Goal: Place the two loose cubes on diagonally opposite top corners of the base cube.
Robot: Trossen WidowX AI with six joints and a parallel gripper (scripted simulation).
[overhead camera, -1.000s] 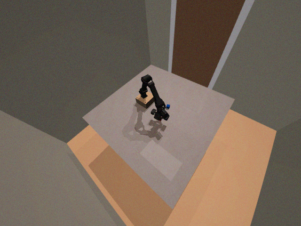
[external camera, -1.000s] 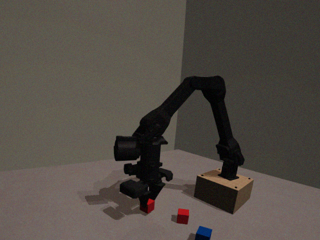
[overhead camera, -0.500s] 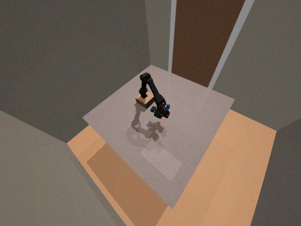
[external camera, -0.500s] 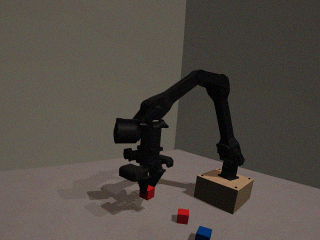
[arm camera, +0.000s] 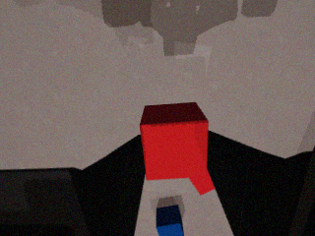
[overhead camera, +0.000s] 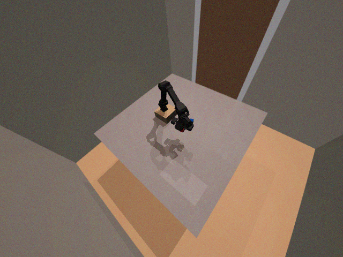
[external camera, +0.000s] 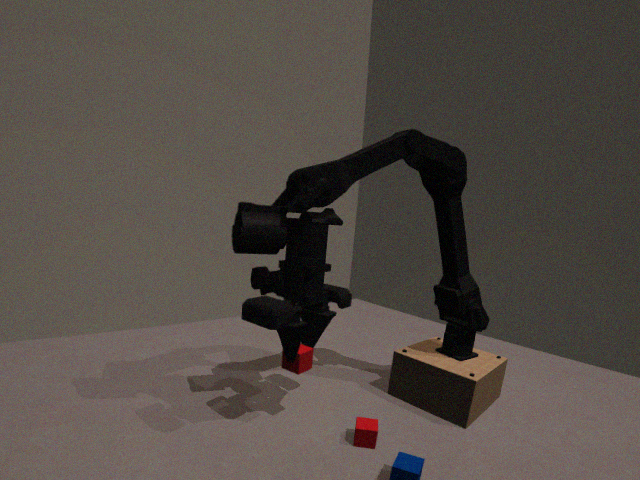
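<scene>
Now: gripper tip 180 mm to the right of the blue cube, 100 mm above it and 70 mm past it.
</scene>
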